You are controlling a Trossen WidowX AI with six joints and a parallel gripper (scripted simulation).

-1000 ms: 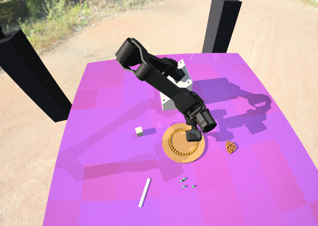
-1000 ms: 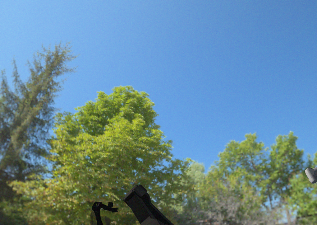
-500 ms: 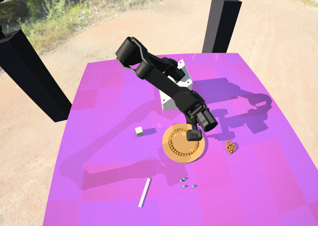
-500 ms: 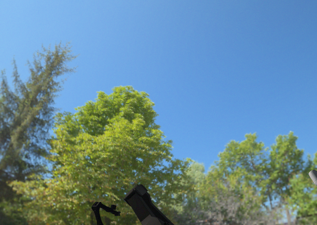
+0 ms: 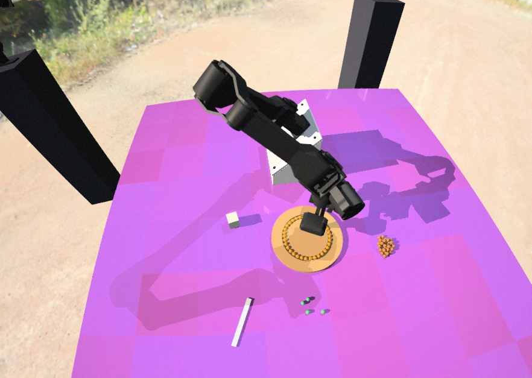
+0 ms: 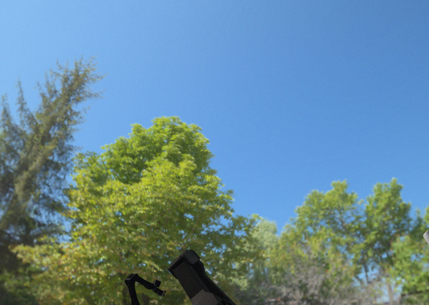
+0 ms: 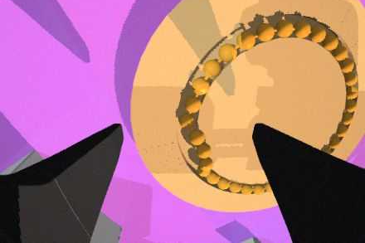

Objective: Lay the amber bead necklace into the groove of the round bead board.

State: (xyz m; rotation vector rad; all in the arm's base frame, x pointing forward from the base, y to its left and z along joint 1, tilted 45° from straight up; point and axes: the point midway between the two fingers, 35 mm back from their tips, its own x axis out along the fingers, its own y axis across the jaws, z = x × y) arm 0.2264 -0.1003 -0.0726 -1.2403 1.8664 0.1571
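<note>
The round tan bead board is 5 cm ahead of my gripper tip, 4 cm to the right of it and 2 cm below it. Round my gripper tip: small cream cube (5 cm behind, 23 cm to the right, 1 cm below); white bar (22 cm ahead, 27 cm to the right, 2 cm below).
</note>
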